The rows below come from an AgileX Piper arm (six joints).
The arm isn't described. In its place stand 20 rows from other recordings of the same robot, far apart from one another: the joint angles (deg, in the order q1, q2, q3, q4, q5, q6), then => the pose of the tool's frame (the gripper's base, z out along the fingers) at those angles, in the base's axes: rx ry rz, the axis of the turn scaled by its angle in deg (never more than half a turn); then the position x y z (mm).
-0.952, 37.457, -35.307, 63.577, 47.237, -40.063 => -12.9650 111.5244 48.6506 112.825 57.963 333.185
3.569, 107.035, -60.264, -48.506, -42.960, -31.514 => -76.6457 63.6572 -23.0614 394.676 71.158 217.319
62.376, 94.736, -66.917, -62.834, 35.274, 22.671 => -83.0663 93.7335 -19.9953 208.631 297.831 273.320
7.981, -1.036, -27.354, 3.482, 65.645, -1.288 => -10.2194 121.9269 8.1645 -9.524 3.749 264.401
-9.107, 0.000, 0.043, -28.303, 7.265, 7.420 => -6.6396 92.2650 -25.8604 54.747 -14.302 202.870
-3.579, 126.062, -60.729, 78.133, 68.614, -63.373 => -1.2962 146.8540 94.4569 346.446 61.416 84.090
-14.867, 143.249, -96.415, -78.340, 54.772, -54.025 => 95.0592 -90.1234 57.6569 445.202 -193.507 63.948
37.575, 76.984, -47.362, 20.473, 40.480, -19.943 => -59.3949 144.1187 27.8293 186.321 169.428 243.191
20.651, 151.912, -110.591, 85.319, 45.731, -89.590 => -52.5166 116.4912 59.4023 473.411 247.829 49.161
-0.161, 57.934, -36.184, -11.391, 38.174, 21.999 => 19.2924 142.5463 -3.5893 181.820 -11.619 258.174
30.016, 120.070, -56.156, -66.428, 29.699, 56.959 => -42.4257 148.0862 -31.1204 322.493 138.588 67.641
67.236, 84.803, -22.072, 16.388, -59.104, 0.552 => -35.0076 86.6250 48.6845 118.450 225.339 207.926
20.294, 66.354, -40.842, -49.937, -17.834, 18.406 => -50.8286 84.4936 4.4058 229.032 107.436 316.332
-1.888, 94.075, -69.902, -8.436, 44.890, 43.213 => 53.0158 143.7464 3.2592 342.173 -20.706 259.161
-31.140, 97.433, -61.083, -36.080, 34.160, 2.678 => 10.9146 157.4210 -44.1833 278.198 -203.243 211.891
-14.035, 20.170, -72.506, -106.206, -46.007, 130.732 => -26.6379 55.9764 22.1756 -67.635 81.708 522.919
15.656, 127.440, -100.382, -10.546, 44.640, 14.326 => -9.9071 154.9315 -3.4715 464.760 118.099 167.362
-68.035, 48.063, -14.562, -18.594, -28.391, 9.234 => 42.1237 85.8549 -51.1026 72.926 -143.930 256.370
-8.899, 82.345, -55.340, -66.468, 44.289, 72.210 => 43.8212 119.7602 -43.3859 279.725 -102.768 286.511
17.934, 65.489, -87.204, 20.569, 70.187, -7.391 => -30.6608 129.2678 31.3264 176.899 88.868 470.586
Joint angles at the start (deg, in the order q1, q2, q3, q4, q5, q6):
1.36, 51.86, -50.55, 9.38, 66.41, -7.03
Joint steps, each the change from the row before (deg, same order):
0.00, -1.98, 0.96, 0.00, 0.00, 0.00
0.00, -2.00, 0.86, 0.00, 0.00, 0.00
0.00, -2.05, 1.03, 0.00, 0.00, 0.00
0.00, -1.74, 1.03, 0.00, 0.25, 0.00
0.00, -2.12, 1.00, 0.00, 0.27, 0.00
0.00, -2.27, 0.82, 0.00, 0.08, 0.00
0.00, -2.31, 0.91, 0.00, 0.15, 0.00
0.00, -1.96, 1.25, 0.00, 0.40, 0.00
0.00, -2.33, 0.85, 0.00, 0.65, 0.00
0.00, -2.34, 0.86, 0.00, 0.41, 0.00
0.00, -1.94, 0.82, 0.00, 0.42, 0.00
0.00, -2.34, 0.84, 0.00, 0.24, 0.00
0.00, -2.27, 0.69, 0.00, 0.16, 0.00
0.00, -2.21, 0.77, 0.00, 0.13, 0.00
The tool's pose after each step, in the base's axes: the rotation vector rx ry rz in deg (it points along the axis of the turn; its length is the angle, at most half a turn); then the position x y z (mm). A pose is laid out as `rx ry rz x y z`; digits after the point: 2 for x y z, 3 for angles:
-8.954 150.719 10.702 138.34 16.88 327.30
-9.006 149.583 10.596 130.70 16.70 327.64
-9.052 148.565 10.500 122.88 16.51 326.94
-9.126 148.102 10.465 115.95 16.37 325.12
-9.222 147.250 10.393 107.79 16.21 323.95
-9.297 145.883 10.267 99.54 16.02 323.82
-9.381 144.634 10.153 91.17 15.84 322.90
-9.479 144.318 10.132 83.86 15.70 319.17
-9.652 143.480 10.064 75.13 15.56 317.50
-9.780 142.406 9.966 66.87 15.40 315.68
-9.896 141.701 9.903 60.11 15.28 313.29
-9.992 140.441 9.782 52.43 15.12 311.14
-10.075 139.023 9.645 45.20 14.96 309.46
-10.146 137.715 9.518 38.42 14.81 307.10

